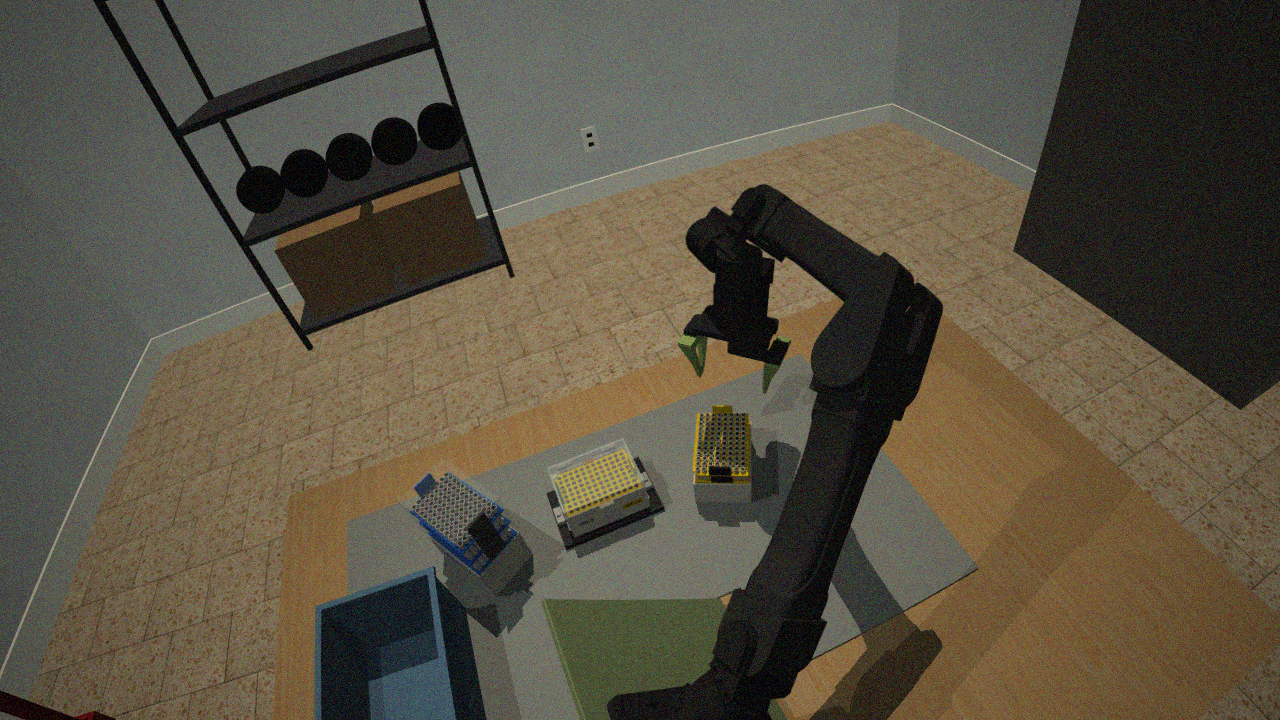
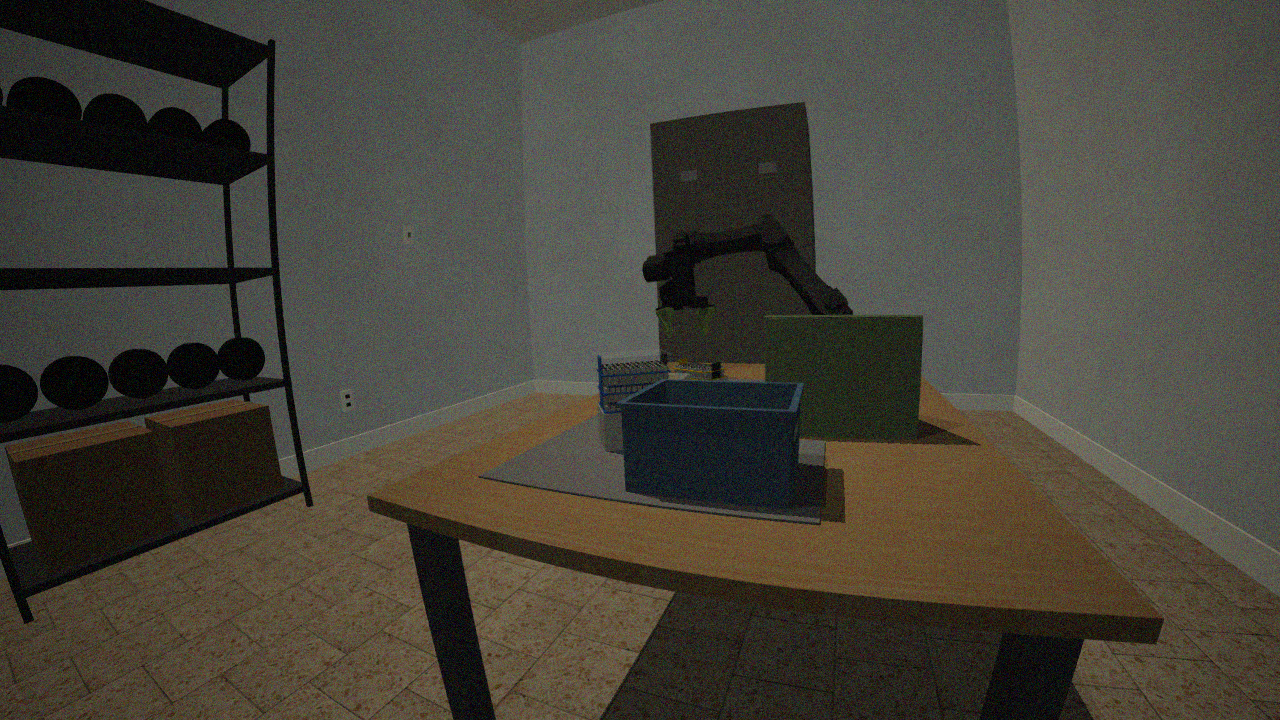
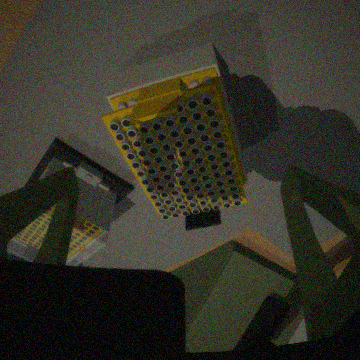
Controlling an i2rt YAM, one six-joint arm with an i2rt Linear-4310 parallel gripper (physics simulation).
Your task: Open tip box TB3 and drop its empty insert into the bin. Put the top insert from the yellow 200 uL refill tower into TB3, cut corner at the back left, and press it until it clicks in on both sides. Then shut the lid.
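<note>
My gripper point(image 1: 733, 383) point(image 2: 684, 333) point(image 3: 179, 177) is open and empty, its green fingers wide apart above the yellow refill tower. The yellow refill tower point(image 1: 722, 443) point(image 3: 175, 150) stands upright, with a full-looking grid of round holes on top, a yellow tab at one end and a black piece at the other. The tip box point(image 1: 597, 483) point(image 3: 90, 232) sits on a black base left of the tower, with a yellow grid and clear walls; its lid position and label are unclear. The blue bin point(image 1: 411, 680) point(image 2: 711, 456) stands at the front left.
A blue tower point(image 1: 456, 510) point(image 2: 631, 385) stands between the tip box and bin. A green block point(image 1: 635, 644) point(image 2: 841, 376) point(image 3: 235, 290) stands near the arm's base. A grey mat point(image 1: 662, 577) point(image 2: 554, 465) lies on the wooden table point(image 1: 1056, 537) point(image 2: 895, 537).
</note>
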